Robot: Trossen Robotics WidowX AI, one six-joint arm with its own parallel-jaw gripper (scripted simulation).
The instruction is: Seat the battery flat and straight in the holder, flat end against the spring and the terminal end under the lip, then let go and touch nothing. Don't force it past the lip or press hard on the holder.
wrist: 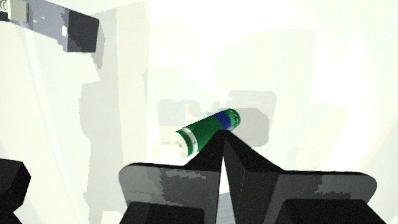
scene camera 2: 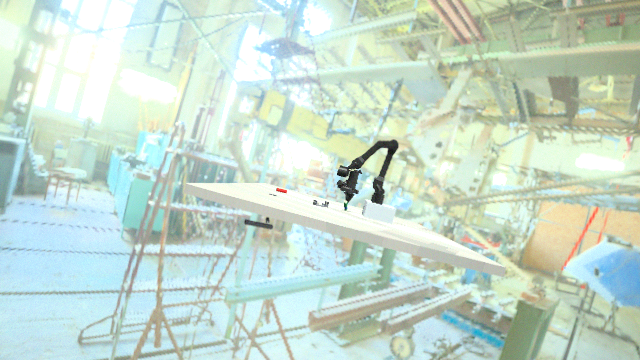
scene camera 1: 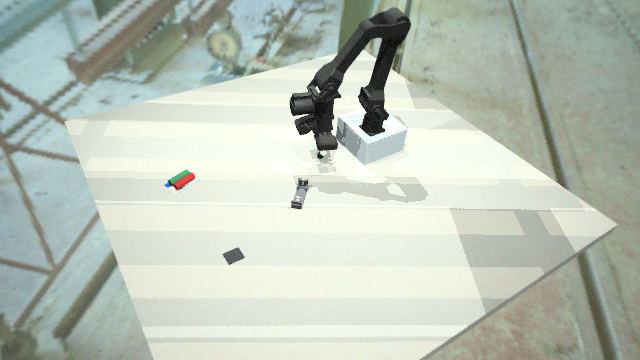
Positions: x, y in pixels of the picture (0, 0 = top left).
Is the gripper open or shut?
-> Shut.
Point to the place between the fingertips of the gripper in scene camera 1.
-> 320, 149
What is the gripper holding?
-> Nothing.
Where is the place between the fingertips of the gripper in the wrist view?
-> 222, 135
